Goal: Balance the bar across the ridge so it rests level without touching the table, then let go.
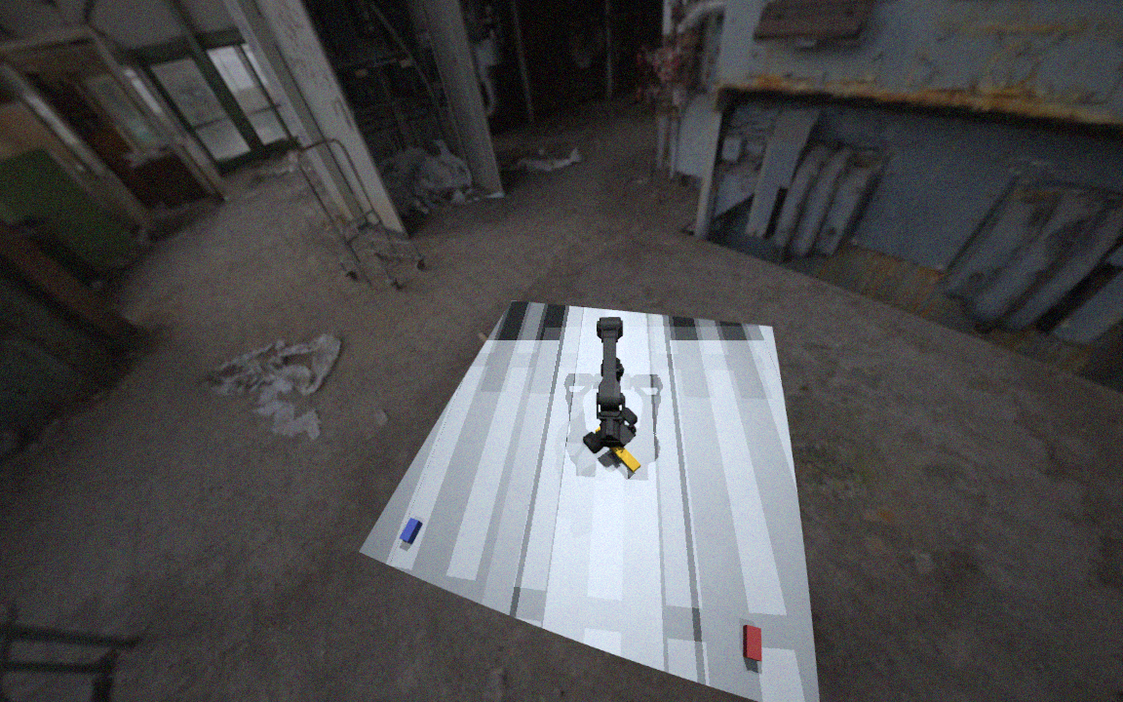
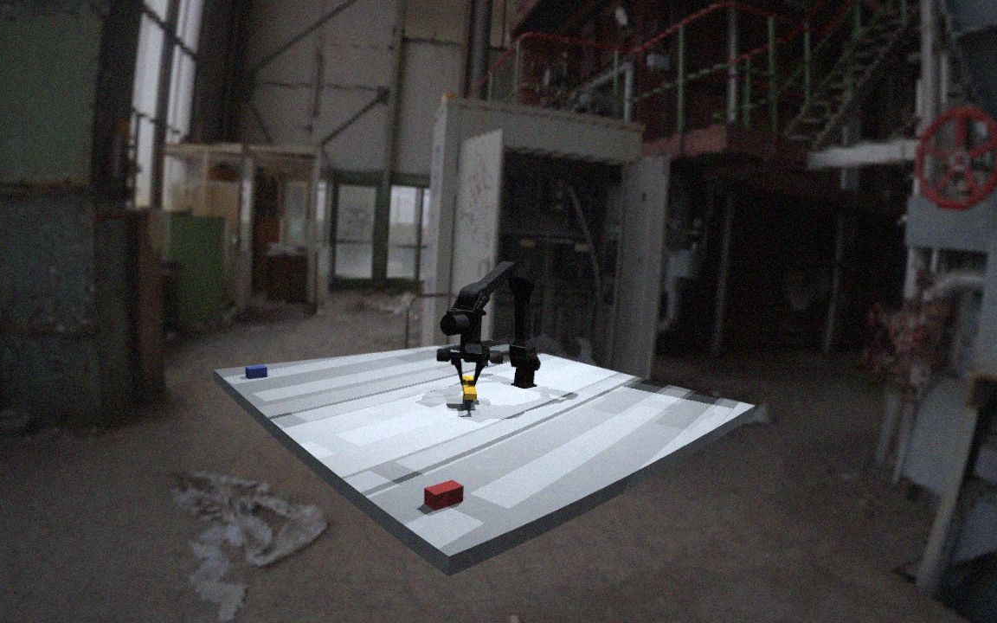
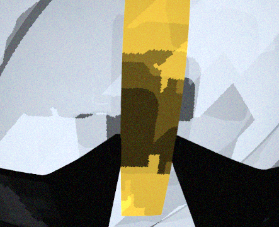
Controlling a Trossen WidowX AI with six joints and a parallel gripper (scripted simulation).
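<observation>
My gripper tip is 20 mm to the right of the yellow bar and 20 mm short of it. From my gripper tip the other things lie so: blue block (560 mm to the right, 440 mm ahead, 40 mm below); then red block (440 mm to the left, 440 mm ahead, 40 mm below).
</observation>
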